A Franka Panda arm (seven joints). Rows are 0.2 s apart.
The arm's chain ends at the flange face. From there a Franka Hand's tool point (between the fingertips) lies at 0.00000 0.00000 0.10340 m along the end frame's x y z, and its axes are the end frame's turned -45 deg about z.
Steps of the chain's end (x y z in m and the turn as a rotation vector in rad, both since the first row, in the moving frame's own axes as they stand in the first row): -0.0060, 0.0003, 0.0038, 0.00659, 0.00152, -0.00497; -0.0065, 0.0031, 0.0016, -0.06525, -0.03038, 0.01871; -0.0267, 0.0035, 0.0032, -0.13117, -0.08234, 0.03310
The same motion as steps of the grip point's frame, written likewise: -0.0039, -0.0044, 0.0038, 0.00359, 0.00573, -0.00497; -0.0138, 0.0001, 0.0013, -0.02466, -0.06762, 0.01871; -0.0370, -0.0131, 0.0020, -0.03453, -0.15097, 0.03310
